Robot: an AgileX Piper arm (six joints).
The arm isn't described. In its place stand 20 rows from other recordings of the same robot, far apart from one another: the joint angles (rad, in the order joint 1, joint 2, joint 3, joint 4, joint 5, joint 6), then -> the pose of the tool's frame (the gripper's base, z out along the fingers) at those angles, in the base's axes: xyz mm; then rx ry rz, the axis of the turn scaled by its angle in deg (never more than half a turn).
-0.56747 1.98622 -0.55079 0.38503 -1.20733 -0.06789 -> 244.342 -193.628 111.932 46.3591 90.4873 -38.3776
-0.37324 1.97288 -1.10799 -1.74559 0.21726 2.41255 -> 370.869 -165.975 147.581 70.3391 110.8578 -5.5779
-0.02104 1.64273 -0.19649 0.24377 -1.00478 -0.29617 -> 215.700 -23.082 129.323 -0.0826 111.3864 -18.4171
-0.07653 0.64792 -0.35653 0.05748 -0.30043 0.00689 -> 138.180 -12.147 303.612 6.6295 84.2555 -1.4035
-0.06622 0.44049 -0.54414 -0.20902 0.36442 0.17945 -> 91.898 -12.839 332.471 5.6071 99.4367 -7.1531
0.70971 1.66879 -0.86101 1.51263 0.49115 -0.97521 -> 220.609 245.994 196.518 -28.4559 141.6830 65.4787
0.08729 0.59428 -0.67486 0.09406 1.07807 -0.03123 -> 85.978 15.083 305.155 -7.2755 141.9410 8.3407
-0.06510 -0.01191 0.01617 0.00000 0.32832 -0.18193 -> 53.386 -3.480 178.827 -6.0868 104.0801 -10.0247
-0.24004 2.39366 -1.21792 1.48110 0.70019 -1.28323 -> 399.194 -37.581 10.714 19.2201 146.4784 52.4210
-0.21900 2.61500 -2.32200 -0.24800 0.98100 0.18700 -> 530.944 -137.190 119.720 24.0989 155.3993 -18.8721
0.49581 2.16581 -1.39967 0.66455 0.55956 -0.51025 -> 368.765 233.323 116.848 -38.6215 153.1396 35.2928
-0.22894 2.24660 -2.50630 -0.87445 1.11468 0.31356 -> 463.601 -172.387 389.449 29.5485 118.9192 -59.8488
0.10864 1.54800 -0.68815 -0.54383 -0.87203 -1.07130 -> 304.863 69.515 248.751 -76.2213 50.7373 -42.0980
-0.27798 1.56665 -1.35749 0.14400 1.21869 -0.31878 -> 301.342 -73.247 309.153 -0.5531 164.9652 5.5218
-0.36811 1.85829 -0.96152 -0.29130 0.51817 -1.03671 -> 302.553 -130.566 129.471 -76.0873 156.5888 -25.2826
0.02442 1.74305 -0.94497 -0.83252 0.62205 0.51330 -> 324.427 -31.307 172.351 -11.2983 154.5944 -37.9947
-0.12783 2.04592 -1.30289 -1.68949 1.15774 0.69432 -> 396.728 -134.433 206.516 -14.5130 127.9038 -108.2887
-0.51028 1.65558 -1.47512 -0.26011 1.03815 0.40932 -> 298.232 -190.033 319.925 62.7275 141.0075 -21.3736
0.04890 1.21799 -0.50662 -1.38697 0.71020 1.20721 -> 207.236 -48.259 223.522 8.3537 129.9470 -48.6524
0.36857 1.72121 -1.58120 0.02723 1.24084 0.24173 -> 332.142 130.792 317.650 -10.0313 164.7715 9.0420
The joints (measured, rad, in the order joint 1, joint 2, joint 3, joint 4, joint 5, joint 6), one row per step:
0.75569 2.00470 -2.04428 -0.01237 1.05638 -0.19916
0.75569 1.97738 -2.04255 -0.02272 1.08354 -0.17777
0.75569 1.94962 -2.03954 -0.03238 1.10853 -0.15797
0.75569 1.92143 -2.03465 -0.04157 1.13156 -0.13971
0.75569 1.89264 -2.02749 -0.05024 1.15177 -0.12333
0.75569 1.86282 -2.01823 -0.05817 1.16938 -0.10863
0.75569 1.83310 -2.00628 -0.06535 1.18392 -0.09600
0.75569 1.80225 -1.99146 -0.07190 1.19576 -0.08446
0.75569 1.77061 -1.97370 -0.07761 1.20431 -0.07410
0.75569 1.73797 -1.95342 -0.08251 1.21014 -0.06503
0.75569 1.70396 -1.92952 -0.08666 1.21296 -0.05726
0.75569 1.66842 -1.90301 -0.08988 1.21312 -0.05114
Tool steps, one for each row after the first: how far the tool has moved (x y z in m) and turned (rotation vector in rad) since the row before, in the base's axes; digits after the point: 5 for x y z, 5 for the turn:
-0.00537 -0.00623 0.01032 0.00104 0.00268 -0.01906
-0.00556 -0.00636 0.01003 0.00192 0.00146 -0.01814
-0.00575 -0.00649 0.00954 0.00209 0.00074 -0.01720
-0.00590 -0.00659 0.00905 0.00255 -0.00052 -0.01584
-0.00615 -0.00675 0.00875 0.00349 -0.00180 -0.01450
-0.00613 -0.00665 0.00783 0.00336 -0.00230 -0.01272
-0.00635 -0.00678 0.00733 0.00403 -0.00301 -0.01169
-0.00647 -0.00679 0.00669 0.00489 -0.00374 -0.01041
-0.00665 -0.00686 0.00620 0.00569 -0.00457 -0.00902
-0.00686 -0.00696 0.00552 0.00609 -0.00513 -0.00756
-0.00715 -0.00712 0.00513 0.00699 -0.00630 -0.00577

